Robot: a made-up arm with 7 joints. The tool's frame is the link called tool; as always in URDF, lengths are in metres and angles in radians. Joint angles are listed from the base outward. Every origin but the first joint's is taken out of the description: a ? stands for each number. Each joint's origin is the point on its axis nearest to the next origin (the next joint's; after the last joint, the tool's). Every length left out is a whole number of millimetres.
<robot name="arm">
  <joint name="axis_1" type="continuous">
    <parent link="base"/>
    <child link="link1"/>
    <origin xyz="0 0.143 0" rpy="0 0 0"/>
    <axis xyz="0 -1 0"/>
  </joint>
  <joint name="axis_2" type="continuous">
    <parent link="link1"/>
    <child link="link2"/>
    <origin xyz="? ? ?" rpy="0 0 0"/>
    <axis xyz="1 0 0"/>
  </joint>
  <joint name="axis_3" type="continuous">
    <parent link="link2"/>
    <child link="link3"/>
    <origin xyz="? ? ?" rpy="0 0 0"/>
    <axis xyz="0 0 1"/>
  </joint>
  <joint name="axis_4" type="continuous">
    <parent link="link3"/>
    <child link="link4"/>
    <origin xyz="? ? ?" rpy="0 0 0"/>
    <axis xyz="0 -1 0"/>
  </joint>
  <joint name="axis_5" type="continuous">
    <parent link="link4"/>
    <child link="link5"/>
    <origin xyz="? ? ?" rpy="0 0 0"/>
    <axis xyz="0 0 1"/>
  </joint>
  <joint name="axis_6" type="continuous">
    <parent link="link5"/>
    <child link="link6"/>
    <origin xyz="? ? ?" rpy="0 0 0"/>
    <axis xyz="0 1 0"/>
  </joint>
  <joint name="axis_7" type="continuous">
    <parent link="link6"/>
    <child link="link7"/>
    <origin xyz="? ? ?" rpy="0 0 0"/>
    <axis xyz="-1 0 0"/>
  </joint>
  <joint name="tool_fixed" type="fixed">
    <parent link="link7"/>
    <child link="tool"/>
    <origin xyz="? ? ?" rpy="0 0 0"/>
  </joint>
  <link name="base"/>
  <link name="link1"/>
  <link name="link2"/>
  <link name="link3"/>
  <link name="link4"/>
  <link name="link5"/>
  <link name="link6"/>
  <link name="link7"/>
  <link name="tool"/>
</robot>
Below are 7 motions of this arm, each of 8 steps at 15 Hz.
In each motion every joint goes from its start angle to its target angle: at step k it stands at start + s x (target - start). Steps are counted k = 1, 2, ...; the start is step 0. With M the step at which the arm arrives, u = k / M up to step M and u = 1 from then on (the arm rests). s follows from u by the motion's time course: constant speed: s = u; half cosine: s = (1 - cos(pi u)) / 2; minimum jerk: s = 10 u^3 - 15 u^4 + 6 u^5.
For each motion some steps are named. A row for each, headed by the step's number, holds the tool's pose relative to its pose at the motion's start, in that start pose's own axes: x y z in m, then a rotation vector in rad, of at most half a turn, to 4 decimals.
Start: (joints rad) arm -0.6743 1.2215 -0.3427 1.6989 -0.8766 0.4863 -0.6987
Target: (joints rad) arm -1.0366 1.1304 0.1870 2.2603 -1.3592 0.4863 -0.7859
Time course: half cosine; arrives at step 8
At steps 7, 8:
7: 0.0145 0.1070 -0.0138 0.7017 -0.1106 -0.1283
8: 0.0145 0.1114 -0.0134 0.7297 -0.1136 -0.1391

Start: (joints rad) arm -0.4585 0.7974 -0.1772 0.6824 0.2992 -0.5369 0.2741
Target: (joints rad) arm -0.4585 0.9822 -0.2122 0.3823 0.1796 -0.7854 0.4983
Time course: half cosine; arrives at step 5
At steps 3, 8:
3: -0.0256 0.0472 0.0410 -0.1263 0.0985 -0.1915
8: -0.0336 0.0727 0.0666 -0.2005 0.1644 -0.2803

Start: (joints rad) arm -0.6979 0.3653 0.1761 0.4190 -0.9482 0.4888 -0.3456
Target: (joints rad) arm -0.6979 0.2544 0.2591 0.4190 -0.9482 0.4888 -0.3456
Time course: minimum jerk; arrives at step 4
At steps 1, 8:
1: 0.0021 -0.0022 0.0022 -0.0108 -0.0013 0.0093
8: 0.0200 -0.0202 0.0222 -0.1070 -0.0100 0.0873

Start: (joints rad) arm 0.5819 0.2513 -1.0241 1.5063 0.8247 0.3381 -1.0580
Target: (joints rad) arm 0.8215 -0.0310 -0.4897 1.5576 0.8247 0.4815 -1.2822
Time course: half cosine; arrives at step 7
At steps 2, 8:
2: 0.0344 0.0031 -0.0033 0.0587 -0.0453 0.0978
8: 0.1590 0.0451 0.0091 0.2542 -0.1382 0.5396

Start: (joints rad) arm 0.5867 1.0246 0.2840 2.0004 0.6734 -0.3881 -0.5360
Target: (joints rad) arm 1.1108 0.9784 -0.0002 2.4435 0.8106 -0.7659 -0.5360
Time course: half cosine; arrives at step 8
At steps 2, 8:
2: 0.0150 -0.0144 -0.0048 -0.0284 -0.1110 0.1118
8: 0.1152 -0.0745 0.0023 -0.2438 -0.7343 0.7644

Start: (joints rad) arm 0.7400 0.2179 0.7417 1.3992 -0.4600 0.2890 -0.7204
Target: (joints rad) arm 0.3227 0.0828 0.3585 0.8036 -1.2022 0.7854 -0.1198
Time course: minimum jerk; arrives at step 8
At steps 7, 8:
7: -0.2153 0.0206 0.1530 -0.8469 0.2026 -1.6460
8: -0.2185 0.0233 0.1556 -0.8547 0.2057 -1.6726

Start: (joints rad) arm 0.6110 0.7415 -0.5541 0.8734 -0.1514 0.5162 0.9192
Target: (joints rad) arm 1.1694 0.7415 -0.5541 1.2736 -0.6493 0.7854 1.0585
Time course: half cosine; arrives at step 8
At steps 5, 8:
5: 0.1022 0.0132 0.1391 0.4580 -0.1170 -0.1782
8: 0.1263 -0.0011 0.2092 0.7038 -0.1834 -0.1935

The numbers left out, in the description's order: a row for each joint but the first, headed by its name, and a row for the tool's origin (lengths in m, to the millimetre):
axis_2: 0 0 0
axis_3: 0 0 -0.184
axis_4: 0 0 0
axis_5: 0 0 -0.228
axis_6: 0 0 0
axis_7: 0 0 0
tool: 0 0 0

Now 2 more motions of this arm.
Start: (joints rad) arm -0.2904 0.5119 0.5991 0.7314 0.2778 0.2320 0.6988
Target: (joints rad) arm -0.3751 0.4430 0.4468 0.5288 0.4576 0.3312 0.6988
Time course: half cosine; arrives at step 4
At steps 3, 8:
3: -0.0772 -0.0043 -0.0005 -0.0247 0.2625 0.2555
8: -0.0903 -0.0053 0.0017 -0.0233 0.3072 0.2989

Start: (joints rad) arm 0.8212 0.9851 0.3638 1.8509 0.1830 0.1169 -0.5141
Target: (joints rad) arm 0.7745 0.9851 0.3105 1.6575 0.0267 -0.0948 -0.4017
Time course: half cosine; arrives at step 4
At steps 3, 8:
3: -0.0439 -0.0061 0.0070 -0.1491 -0.0447 -0.1186
8: -0.0514 -0.0067 0.0091 -0.1796 -0.0518 -0.1392

